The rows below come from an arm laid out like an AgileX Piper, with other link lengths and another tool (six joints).
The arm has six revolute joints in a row. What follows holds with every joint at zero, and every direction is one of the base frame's.
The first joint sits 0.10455 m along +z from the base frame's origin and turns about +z.
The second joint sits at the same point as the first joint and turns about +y.
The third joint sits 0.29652 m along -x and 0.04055 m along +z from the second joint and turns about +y.
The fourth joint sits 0.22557 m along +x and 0.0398 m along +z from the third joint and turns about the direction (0.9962, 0, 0.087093).
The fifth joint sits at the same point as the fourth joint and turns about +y.
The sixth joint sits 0.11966 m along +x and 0.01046 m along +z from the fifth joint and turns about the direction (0.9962, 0, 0.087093).
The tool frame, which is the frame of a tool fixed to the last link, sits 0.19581 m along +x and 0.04 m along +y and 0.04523 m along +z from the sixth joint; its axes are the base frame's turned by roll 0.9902, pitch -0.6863 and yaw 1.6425 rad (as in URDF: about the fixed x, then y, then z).
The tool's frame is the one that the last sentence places.
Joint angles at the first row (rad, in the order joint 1, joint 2, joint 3, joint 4, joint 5, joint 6):
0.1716 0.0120 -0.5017 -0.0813 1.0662 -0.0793
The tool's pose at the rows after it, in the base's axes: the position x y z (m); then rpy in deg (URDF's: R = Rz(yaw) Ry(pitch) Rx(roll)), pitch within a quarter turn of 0, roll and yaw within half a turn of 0:
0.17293 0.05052 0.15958 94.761 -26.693 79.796
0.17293 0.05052 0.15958 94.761 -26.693 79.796
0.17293 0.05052 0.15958 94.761 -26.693 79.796
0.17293 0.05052 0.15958 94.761 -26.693 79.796
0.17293 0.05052 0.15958 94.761 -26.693 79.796
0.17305 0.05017 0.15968 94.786 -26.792 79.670
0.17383 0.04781 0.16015 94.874 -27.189 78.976
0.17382 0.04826 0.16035 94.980 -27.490 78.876
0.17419 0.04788 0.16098 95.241 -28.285 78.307
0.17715 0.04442 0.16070 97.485 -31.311 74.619
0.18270 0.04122 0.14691 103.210 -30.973 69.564
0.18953 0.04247 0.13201 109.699 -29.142 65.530
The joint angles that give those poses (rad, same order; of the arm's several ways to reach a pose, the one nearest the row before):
0.1716 0.0120 -0.5017 -0.0813 1.0662 -0.0793
0.1716 0.0120 -0.5017 -0.0813 1.0662 -0.0793
0.1716 0.0120 -0.5017 -0.0813 1.0662 -0.0793
0.1716 0.0120 -0.5017 -0.0813 1.0662 -0.0793
0.1716 0.0120 -0.5017 -0.0813 1.0662 -0.0793
0.1716 0.0120 -0.5017 -0.0824 1.0663 -0.0762
0.1716 0.0120 -0.5017 -0.0902 1.0663 -0.0609
0.1716 0.0120 -0.5017 -0.0881 1.0662 -0.0566
0.1716 0.0120 -0.5017 -0.0882 1.0662 -0.0402
0.1602 0.0280 -0.5017 -0.0883 1.0663 0.0304
0.1424 0.1100 -0.5017 -0.0870 1.0663 0.0678
0.1387 0.2322 -0.5120 -0.0815 1.0566 0.0897

